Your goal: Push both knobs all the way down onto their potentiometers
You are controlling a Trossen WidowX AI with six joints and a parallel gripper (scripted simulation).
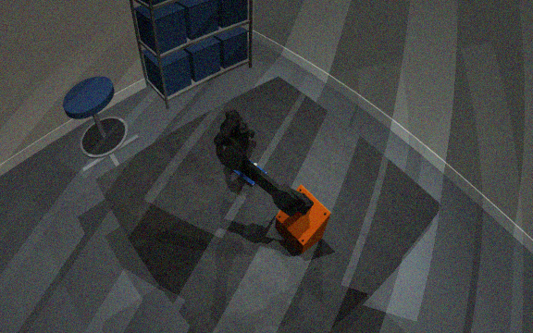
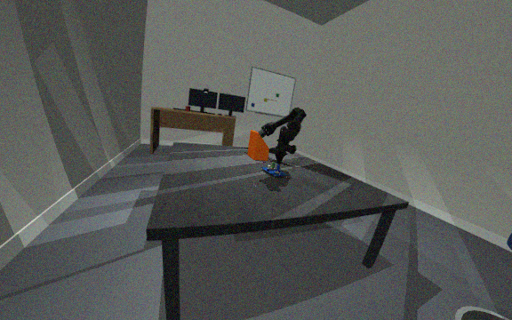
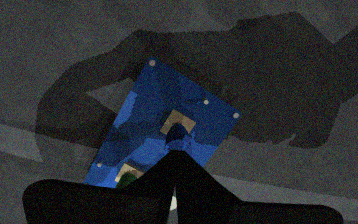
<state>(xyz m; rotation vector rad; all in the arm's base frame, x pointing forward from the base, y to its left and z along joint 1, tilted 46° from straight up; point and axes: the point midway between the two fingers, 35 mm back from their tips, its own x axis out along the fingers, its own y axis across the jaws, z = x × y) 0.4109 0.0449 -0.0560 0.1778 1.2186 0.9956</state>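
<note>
My gripper tip is now 20 mm above the blue knob. From my gripper tip the other things lie so: green knob (70 mm behind, 30 mm below).
</note>
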